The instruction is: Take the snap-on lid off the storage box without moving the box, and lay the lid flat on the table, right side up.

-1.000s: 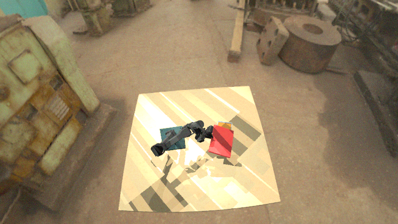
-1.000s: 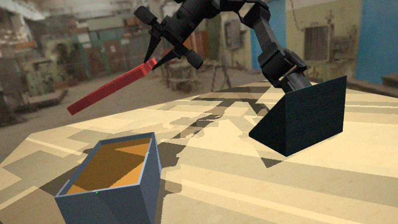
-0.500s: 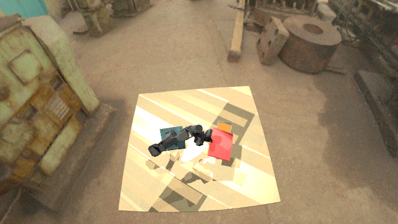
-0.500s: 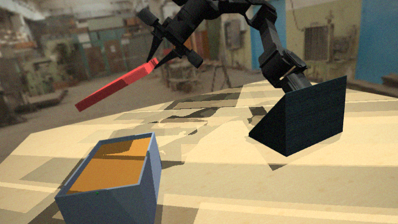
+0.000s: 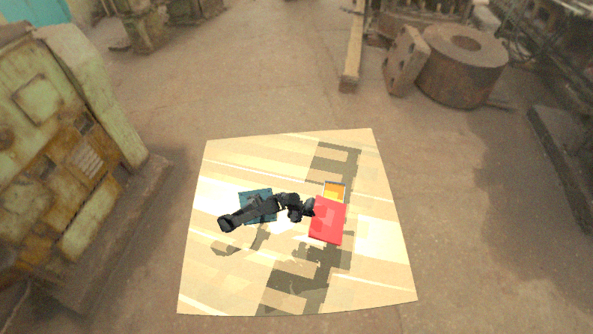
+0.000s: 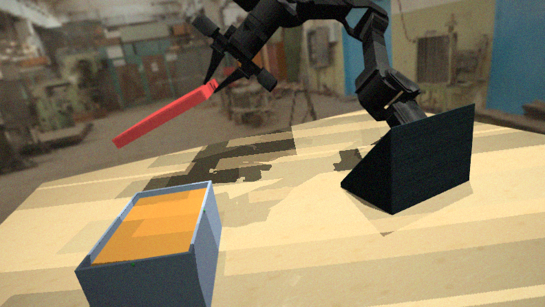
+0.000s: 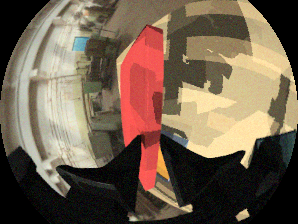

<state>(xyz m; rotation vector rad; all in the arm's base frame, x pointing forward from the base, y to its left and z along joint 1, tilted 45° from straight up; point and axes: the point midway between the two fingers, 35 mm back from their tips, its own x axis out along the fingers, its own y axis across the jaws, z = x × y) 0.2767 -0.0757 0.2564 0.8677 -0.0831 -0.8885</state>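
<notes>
My gripper tip is now 7 cm short of the red lid, 3 cm to the left of it and 2 cm above it. The rest, counted from my gripper tip: storage box: 16 cm ahead, 18 cm to the left, 19 cm below.
</notes>
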